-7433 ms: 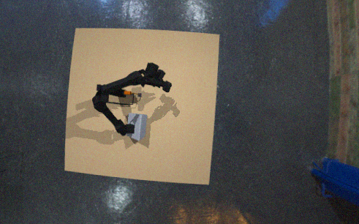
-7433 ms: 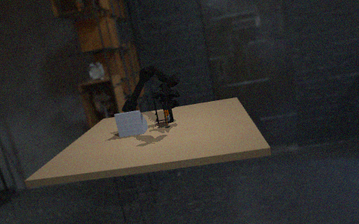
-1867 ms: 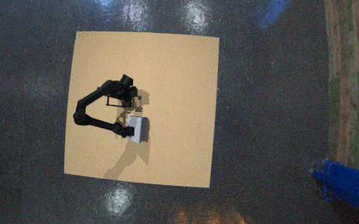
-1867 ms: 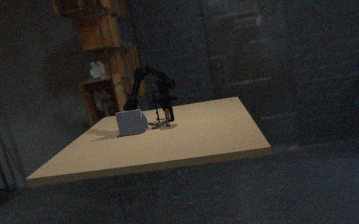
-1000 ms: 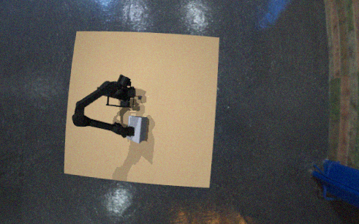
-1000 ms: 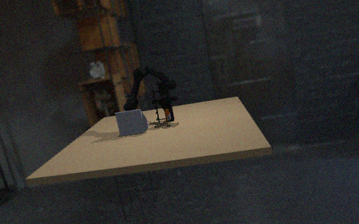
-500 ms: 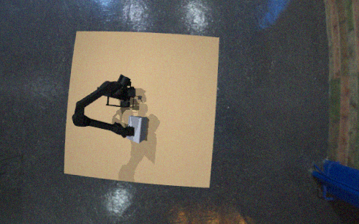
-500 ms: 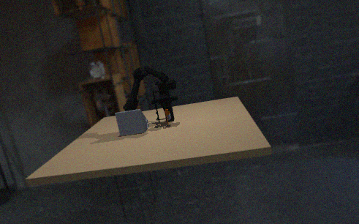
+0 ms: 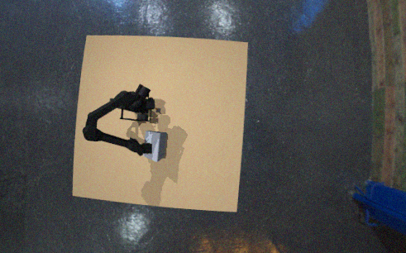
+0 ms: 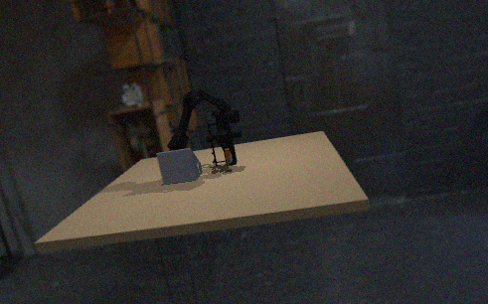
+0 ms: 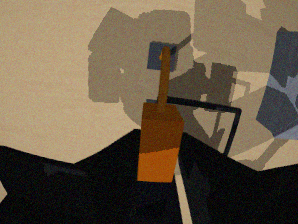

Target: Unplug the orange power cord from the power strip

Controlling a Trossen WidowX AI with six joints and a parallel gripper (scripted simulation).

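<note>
Right now my gripper tip is 3 cm to the right of the orange plug.
</note>
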